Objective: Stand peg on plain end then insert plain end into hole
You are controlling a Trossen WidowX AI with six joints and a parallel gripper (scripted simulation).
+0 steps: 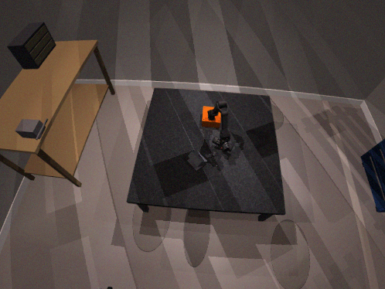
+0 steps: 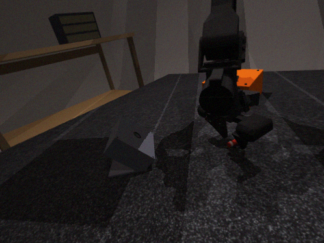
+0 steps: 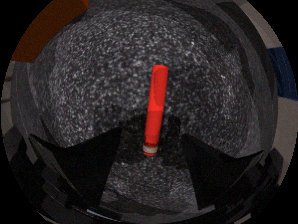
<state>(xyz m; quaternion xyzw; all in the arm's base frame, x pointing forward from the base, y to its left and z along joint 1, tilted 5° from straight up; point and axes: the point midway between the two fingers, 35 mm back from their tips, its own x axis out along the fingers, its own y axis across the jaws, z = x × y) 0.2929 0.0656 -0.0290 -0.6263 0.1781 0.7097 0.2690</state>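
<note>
The peg is right at my gripper tip. From my gripper tip the other things lie so: grey sloped panel 24 cm to the right, 12 cm ahead, 4 cm above.
</note>
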